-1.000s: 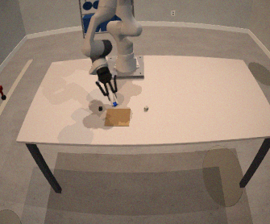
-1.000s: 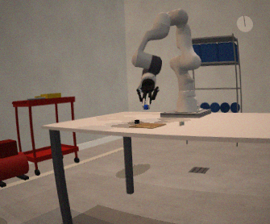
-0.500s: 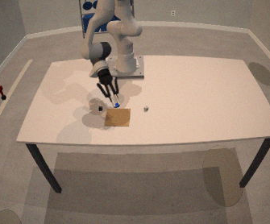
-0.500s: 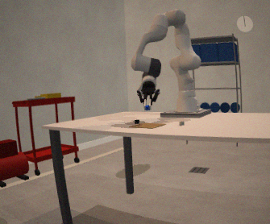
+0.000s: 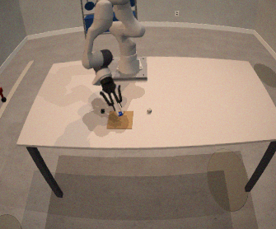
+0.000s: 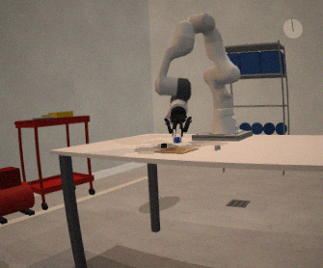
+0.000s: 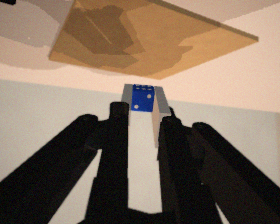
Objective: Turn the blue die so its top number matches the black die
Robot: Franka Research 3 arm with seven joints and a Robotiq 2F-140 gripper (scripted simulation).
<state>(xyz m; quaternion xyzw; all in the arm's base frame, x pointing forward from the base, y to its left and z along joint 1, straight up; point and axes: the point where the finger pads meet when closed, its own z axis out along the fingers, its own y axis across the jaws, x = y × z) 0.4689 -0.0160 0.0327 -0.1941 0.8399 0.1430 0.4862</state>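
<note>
The tan mat lies 60 mm below my hand, 20 mm ahead of it and 10 mm to the left of it. Round my hand: white die: 170 mm to the left, 50 mm below, 50 mm behind; then blue die: 20 mm below, 20 mm ahead, 10 mm to the left; then black die: 100 mm to the right, 50 mm below, 40 mm behind.
</note>
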